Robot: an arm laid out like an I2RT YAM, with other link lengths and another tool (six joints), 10 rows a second.
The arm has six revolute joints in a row. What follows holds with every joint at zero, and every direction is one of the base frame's. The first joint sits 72.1 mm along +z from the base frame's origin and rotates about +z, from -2.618 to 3.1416 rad. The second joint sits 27.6 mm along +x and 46.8 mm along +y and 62.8 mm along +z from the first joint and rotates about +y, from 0 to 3.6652 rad. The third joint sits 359 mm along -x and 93.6 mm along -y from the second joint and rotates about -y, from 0 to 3.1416 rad. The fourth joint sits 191.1 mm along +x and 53.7 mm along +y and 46.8 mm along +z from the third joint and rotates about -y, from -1.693 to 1.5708 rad. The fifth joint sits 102.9 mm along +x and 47.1 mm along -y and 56.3 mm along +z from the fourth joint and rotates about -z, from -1.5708 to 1.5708 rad. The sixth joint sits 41.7 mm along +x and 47.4 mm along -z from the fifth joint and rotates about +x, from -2.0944 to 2.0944 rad. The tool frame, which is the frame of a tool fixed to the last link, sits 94 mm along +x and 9 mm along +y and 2 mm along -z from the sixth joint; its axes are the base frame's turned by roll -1.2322, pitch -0.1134 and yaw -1.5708 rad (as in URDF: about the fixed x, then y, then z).
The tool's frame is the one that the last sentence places.
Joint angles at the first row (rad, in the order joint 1, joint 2, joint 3, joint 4, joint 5, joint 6):
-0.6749, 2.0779, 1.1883, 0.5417, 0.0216, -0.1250
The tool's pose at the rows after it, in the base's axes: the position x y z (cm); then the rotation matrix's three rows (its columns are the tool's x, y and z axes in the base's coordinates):
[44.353, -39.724, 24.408], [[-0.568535, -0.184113, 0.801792], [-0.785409, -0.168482, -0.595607], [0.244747, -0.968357, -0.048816]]
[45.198, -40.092, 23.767], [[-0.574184, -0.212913, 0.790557], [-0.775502, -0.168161, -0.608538], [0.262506, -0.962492, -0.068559]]
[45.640, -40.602, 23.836], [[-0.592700, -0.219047, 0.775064], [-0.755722, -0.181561, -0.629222], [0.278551, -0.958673, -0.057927]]
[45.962, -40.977, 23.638], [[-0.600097, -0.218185, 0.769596], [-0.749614, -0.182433, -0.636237], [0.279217, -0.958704, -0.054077]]
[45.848, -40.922, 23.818], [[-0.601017, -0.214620, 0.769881], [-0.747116, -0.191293, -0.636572], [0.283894, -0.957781, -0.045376]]
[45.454, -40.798, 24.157], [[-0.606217, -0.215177, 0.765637], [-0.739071, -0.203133, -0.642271], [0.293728, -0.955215, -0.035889]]
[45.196, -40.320, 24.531], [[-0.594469, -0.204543, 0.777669], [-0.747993, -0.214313, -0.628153], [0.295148, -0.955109, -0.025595]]
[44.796, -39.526, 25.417], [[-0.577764, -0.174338, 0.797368], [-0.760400, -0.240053, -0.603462], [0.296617, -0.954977, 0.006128]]
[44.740, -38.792, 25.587], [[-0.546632, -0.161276, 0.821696], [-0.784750, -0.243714, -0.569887], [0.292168, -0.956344, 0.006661]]
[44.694, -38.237, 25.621], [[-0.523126, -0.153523, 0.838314], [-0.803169, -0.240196, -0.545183], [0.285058, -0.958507, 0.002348]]
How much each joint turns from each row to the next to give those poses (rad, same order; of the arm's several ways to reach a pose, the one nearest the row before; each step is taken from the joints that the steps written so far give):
0.0108, 0.0304, 0.0457, -0.0446, 0.0364, -0.0050
0.0111, 0.0265, 0.0444, -0.0370, 0.0323, -0.0072
0.0054, 0.0156, 0.0237, 0.0028, 0.0344, -0.0039
0.0003, 0.0150, 0.0160, 0.0025, 0.0087, 0.0027
0.0000, -0.0041, -0.0107, 0.0156, 0.0017, -0.0049
0.0000, -0.0123, -0.0202, 0.0180, 0.0101, -0.0075
0.0000, -0.0156, -0.0264, 0.0222, -0.0168, -0.0083
0.0000, -0.0262, -0.0477, 0.0547, -0.0292, -0.0123
0.0000, -0.0137, -0.0200, 0.0072, -0.0409, -0.0086
0.0000, -0.0098, -0.0119, -0.0024, -0.0306, -0.0025

